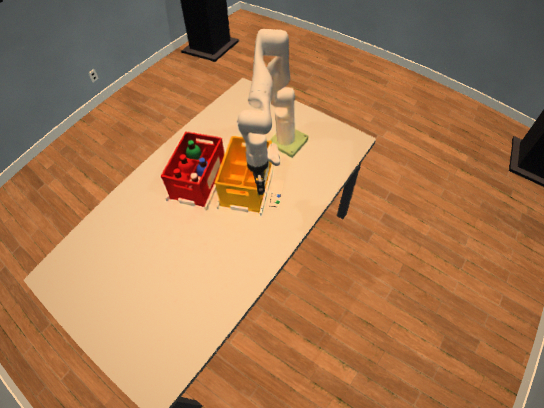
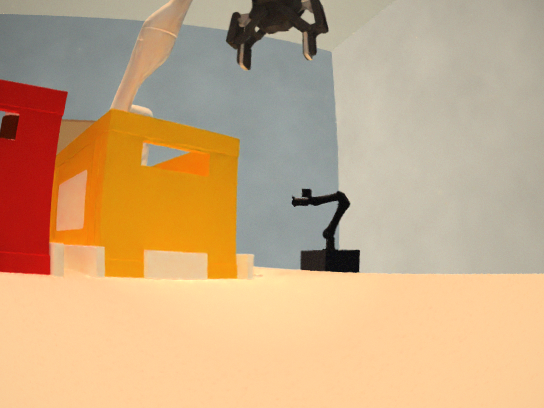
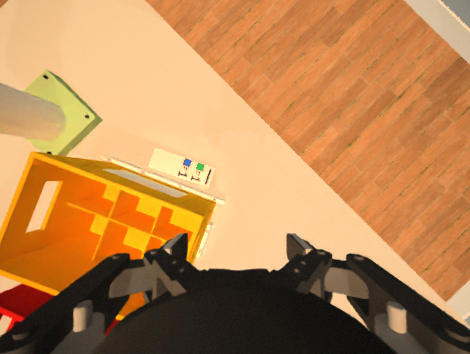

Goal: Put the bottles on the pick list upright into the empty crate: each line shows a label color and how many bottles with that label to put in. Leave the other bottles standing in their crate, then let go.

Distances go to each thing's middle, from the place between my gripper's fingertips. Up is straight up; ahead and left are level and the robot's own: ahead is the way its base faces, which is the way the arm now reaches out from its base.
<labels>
Now: hand 28 cm above the pick list [image 3: 161, 160], 16 cm past it and 2 cm to the left of it.
</labels>
